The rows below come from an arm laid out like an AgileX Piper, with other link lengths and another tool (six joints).
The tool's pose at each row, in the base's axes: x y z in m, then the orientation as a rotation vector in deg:
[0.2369 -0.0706 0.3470 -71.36 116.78 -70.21]
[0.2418 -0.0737 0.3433 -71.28 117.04 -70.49]
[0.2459 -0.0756 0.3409 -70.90 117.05 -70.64]
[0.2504 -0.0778 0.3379 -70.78 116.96 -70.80]
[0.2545 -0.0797 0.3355 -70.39 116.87 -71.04]
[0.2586 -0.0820 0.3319 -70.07 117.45 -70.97]
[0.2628 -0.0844 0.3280 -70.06 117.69 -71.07]
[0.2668 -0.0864 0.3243 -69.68 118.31 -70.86]
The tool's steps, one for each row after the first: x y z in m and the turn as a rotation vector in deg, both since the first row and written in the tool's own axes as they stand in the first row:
[0.0001 0.0003 0.0069 -0.03 0.34 -0.03]
[-0.0005 0.0001 0.0120 0.15 0.45 0.19]
[-0.0009 0.0001 0.0178 0.30 0.50 0.22]
[-0.0015 -0.0001 0.0229 0.57 0.60 0.41]
[-0.0017 0.0007 0.0287 0.30 0.94 0.68]
[-0.0019 0.0016 0.0349 0.19 1.16 0.67]
[-0.0024 0.0025 0.0406 -0.14 1.45 1.03]

